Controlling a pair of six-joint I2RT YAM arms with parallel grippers.
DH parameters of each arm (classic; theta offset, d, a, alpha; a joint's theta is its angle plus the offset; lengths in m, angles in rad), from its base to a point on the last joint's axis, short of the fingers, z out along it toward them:
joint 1: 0 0.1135 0.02 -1.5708
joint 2: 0 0 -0.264 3.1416
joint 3: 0.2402 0 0.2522 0
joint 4: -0.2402 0 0.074 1.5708
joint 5: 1.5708 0 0 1.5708
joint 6: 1.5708 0.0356 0 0
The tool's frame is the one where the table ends.
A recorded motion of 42 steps. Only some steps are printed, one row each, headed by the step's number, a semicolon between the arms.
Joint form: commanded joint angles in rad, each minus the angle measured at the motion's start. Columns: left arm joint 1, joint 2, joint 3, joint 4, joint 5, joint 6; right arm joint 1, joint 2, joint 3, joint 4, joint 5, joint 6.
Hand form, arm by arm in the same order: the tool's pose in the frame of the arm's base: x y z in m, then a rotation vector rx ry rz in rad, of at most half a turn. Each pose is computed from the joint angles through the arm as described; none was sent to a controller.
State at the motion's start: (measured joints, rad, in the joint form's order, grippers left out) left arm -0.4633 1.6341 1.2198 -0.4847 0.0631 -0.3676; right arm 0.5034 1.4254 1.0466 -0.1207 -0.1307 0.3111
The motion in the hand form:
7: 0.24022 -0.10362 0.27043 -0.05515 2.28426 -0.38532; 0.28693 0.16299 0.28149 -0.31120 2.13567 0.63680
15: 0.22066 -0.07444 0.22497 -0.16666 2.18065 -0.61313; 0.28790 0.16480 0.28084 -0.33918 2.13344 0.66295
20: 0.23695 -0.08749 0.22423 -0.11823 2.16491 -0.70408; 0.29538 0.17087 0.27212 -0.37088 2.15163 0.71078
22: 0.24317 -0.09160 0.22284 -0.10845 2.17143 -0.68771; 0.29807 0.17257 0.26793 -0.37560 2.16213 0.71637
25: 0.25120 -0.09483 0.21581 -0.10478 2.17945 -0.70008; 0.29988 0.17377 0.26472 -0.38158 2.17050 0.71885
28: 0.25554 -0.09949 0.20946 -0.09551 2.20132 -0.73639; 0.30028 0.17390 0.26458 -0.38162 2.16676 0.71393
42: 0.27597 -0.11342 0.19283 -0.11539 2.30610 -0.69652; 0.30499 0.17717 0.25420 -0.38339 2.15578 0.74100
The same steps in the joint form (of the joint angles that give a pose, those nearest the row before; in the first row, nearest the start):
7: 0.0481 -0.4295 -0.3354 0.1186 -0.1219 -0.0681; -0.0035 0.0180 0.0020 -0.0127 -0.0248 -0.0112
15: 0.1565 -0.5521 -0.6338 0.4236 0.0585 -0.1594; -0.0033 0.0257 0.0054 -0.0079 -0.0547 -0.0196
20: 0.1350 -0.4581 -0.5996 0.5150 0.1180 -0.1744; -0.0033 0.0723 0.0179 0.0091 -0.1046 -0.0194
22: 0.1259 -0.4213 -0.5803 0.5247 0.1041 -0.1653; -0.0035 0.0896 0.0207 0.0133 -0.1122 -0.0195
25: 0.1260 -0.3686 -0.5744 0.5658 0.1164 -0.1678; -0.0035 0.1020 0.0226 0.0149 -0.1177 -0.0219
28: 0.1189 -0.3289 -0.5694 0.5860 0.1450 -0.1799; -0.0033 0.1031 0.0222 0.0194 -0.1135 -0.0242
42: 0.0950 -0.1844 -0.4894 0.5481 0.1196 -0.1908; -0.0033 0.1336 0.0039 0.0816 -0.1318 -0.0151

